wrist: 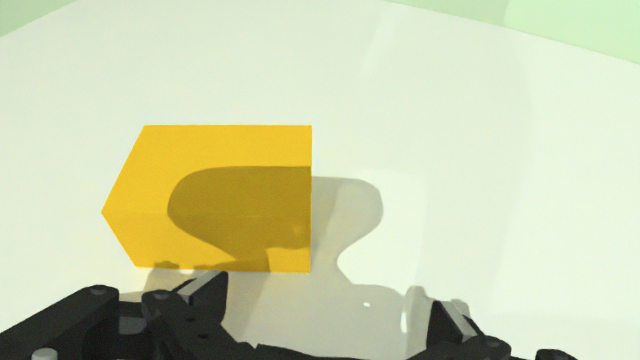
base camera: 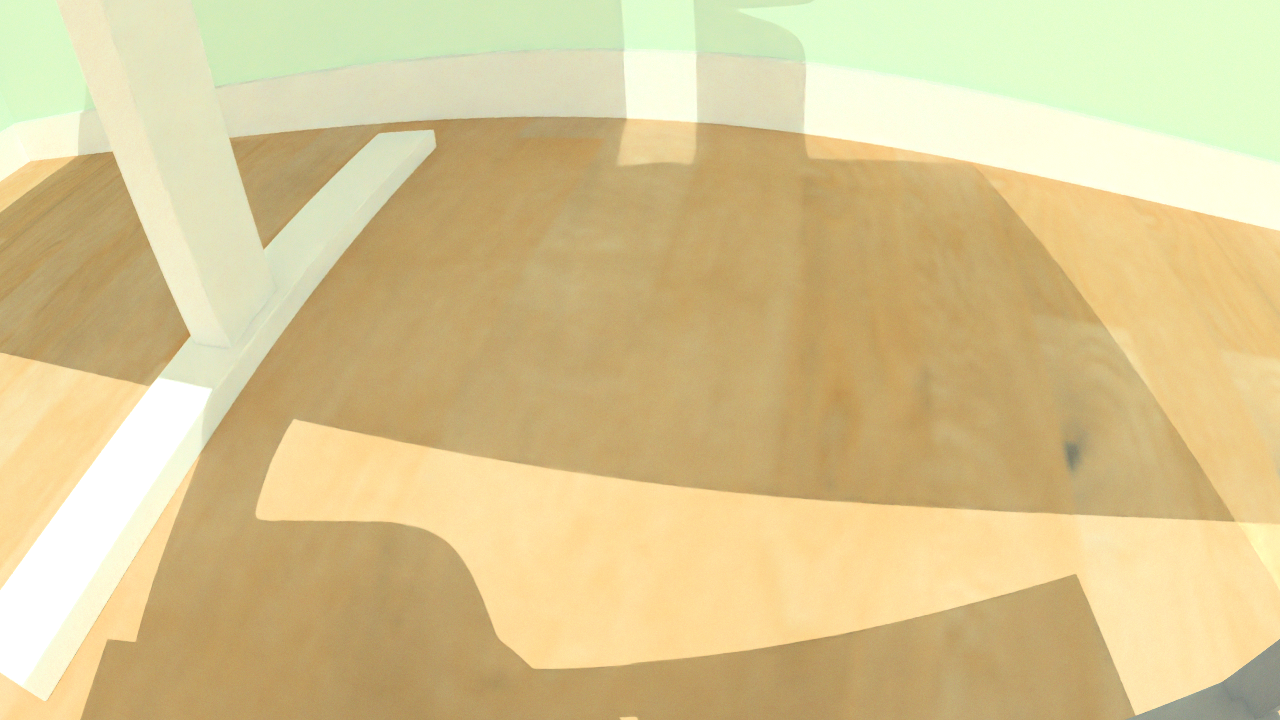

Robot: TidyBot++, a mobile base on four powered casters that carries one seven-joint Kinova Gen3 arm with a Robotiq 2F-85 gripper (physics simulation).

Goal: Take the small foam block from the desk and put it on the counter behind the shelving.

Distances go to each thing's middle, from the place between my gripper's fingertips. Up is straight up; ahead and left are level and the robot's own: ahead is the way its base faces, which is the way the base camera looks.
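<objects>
Yellow foam block [wrist: 226, 197]: my hand 60 mm to the right of it, 50 mm short of it.
</objects>
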